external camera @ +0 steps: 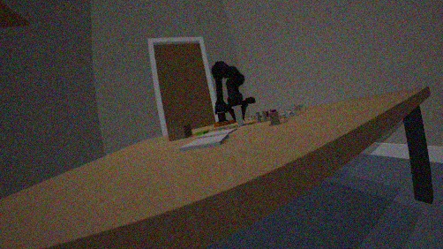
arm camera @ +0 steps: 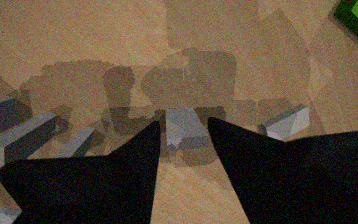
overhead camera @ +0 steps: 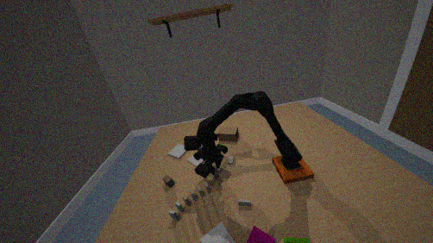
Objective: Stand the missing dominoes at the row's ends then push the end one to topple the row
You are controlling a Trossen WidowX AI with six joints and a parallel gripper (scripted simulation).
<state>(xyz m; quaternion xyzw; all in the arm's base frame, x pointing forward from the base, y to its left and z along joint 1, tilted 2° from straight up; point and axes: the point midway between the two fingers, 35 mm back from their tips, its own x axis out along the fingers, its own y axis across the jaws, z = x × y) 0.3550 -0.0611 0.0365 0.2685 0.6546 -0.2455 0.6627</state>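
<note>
My gripper tip is 180 mm to the left of the green block, 50 mm past it and 20 mm above it. From my gripper tip the other things lie so: brown cube (240 mm ahead); white flat tile (280 mm to the left, 30 mm ahead, 20 mm below); white sheet (160 mm to the right, 80 mm ahead, 20 mm below).
</note>
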